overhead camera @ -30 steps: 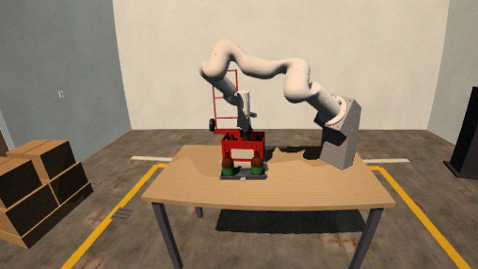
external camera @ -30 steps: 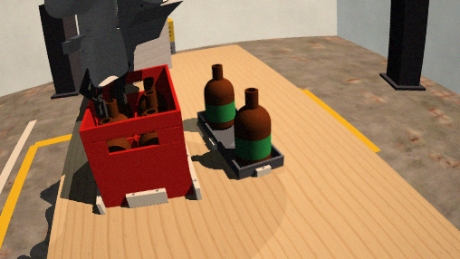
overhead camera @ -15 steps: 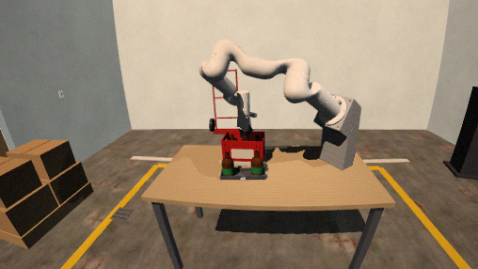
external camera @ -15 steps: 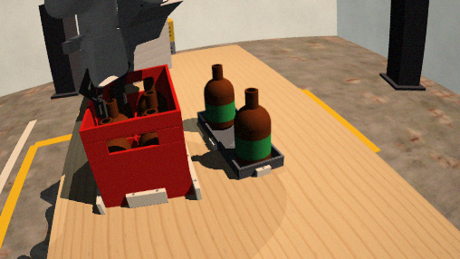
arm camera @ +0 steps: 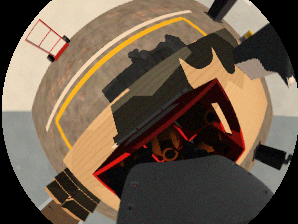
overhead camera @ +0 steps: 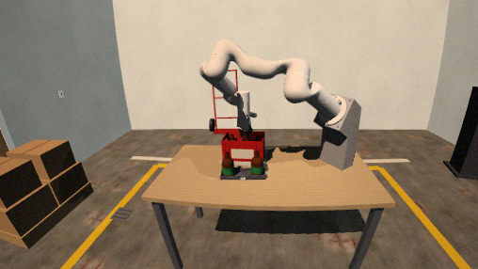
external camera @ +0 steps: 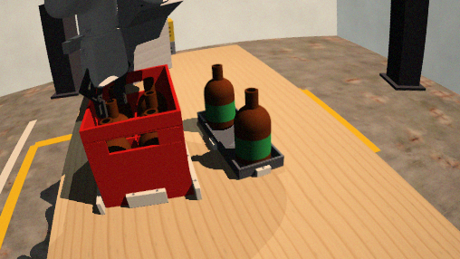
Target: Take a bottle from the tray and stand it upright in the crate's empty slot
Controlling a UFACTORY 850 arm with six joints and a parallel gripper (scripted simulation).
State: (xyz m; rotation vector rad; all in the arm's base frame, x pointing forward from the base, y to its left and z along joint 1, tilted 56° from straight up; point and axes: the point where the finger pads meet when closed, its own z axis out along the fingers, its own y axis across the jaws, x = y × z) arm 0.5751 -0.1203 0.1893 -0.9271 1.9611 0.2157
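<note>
My hand is 80 mm above the red crate, 40 mm to the right of it and 10 mm past it. From my hand the other things lie so: tray (250 mm to the left, 150 mm below, 90 mm behind).
</note>
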